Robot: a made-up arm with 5 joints. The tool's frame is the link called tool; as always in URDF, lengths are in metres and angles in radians.
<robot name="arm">
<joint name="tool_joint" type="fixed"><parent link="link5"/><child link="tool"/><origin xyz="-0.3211 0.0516 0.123" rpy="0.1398 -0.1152 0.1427"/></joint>
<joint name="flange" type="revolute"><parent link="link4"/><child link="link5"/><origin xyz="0.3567 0.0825 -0.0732"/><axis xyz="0 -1 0"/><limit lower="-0.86" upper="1.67" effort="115" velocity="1.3"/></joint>
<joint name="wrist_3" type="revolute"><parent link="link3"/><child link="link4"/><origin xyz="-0.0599 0.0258 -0.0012"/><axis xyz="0 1 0"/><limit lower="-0.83" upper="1.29" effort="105" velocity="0.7"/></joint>
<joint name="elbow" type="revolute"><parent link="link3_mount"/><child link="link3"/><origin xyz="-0.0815 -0.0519 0.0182"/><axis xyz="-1 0 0"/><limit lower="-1.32" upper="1.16" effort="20" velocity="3"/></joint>
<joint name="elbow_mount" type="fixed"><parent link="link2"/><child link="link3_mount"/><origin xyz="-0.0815 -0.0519 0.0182"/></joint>
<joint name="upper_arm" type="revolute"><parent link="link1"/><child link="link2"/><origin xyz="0.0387 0.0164 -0.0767"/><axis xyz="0.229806 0.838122 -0.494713"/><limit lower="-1.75" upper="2.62" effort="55" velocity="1.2"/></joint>
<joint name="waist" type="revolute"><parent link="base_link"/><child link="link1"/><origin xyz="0.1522 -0.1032 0.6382"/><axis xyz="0.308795 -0.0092 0.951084"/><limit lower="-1.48" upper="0.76" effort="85" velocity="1.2"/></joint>
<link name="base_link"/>
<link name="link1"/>
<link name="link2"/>
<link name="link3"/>
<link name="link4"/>
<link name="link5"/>
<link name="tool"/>
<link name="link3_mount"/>
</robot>
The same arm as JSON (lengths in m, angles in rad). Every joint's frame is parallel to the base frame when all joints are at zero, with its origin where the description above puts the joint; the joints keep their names.
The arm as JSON. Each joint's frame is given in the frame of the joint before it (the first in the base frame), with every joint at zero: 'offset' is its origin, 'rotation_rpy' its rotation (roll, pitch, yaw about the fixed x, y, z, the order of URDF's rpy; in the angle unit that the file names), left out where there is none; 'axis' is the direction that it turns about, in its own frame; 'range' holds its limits. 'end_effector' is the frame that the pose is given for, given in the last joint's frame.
{"length_unit": "m", "angle_unit": "rad", "chain": [{"id": "waist", "offset": [0.1522, -0.1032, 0.6382], "axis": [0.308795, -0.0092, 0.951084], "range": [-1.48, 0.76]}, {"id": "upper_arm", "offset": [0.0387, 0.0164, -0.0767], "axis": [0.229806, 0.838122, -0.494713], "range": [-1.75, 2.62]}, {"id": "elbow", "offset": [-0.163, -0.1038, 0.0364], "axis": "-x", "range": [-1.32, 1.16]}, {"id": "wrist_3", "offset": [-0.0599, 0.0258, -0.0012], "axis": "+y", "range": [-0.83, 1.29]}, {"id": "flange", "offset": [0.3567, 0.0825, -0.0732], "axis": "-y", "range": [-0.86, 1.67]}], "end_effector": {"offset": [-0.3211, 0.0516, 0.123], "rotation_rpy": [0.1398, -0.1152, 0.1427]}}
